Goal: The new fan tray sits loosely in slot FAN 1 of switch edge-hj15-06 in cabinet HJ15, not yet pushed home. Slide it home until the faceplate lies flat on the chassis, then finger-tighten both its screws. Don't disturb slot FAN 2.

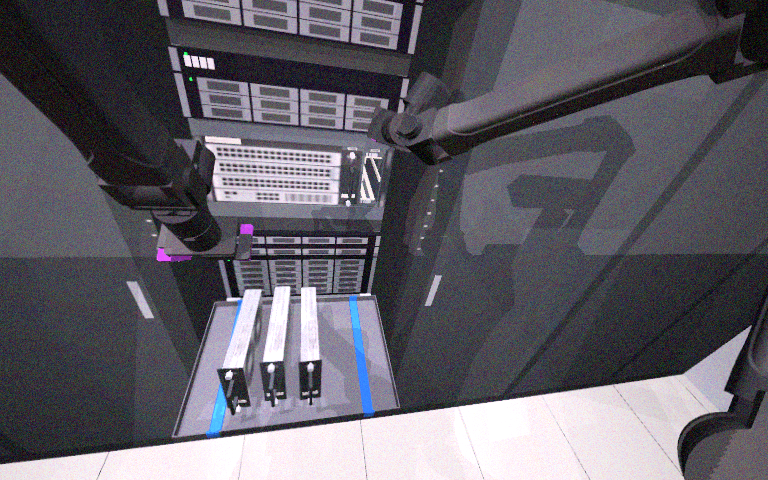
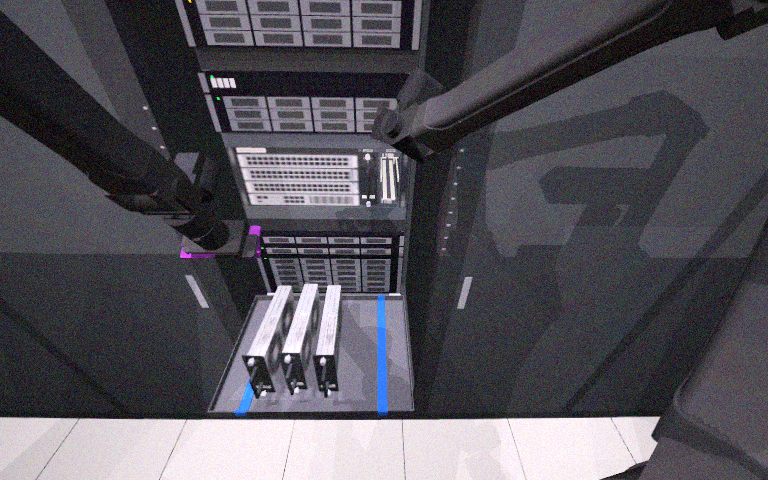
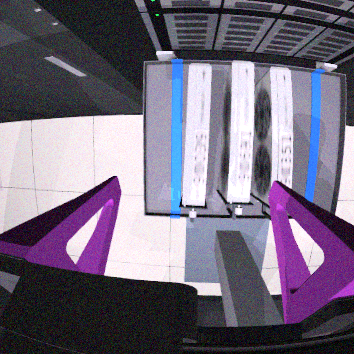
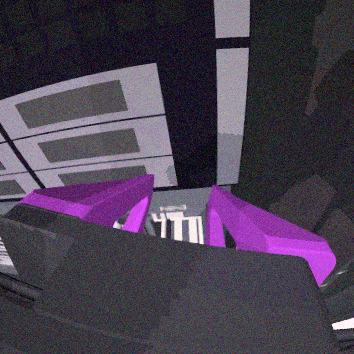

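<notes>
The fan tray [image 1: 350,180] [image 2: 368,180] shows as a narrow black faceplate with a handle, upright in the switch [image 1: 276,175] [image 2: 300,180], right of its port rows. Its pale top screw [image 1: 352,155] [image 2: 367,156] and bottom screw [image 1: 347,203] [image 2: 368,203] show. I cannot tell whether the faceplate lies flat or the screws are tight. Right of it is an open bay [image 1: 370,178] [image 2: 389,178] [image 4: 182,227] with pale strips inside. My right gripper [image 4: 181,189] is part open and empty, above and in front of that bay. My left gripper [image 1: 205,243] [image 2: 220,243] [image 3: 194,185] is wide open and empty, lower left of the switch.
A grey shelf tray [image 1: 390,362] [image 2: 408,362] [image 3: 154,150] with blue strips sticks out below, holding three fan trays [image 1: 310,328] [image 2: 328,322] [image 3: 242,130]. Drive units [image 1: 297,104] [image 2: 311,113] [image 4: 90,145] sit above the switch, others [image 1: 300,271] [image 2: 331,271] below. Dark cabinet fronts flank the rack.
</notes>
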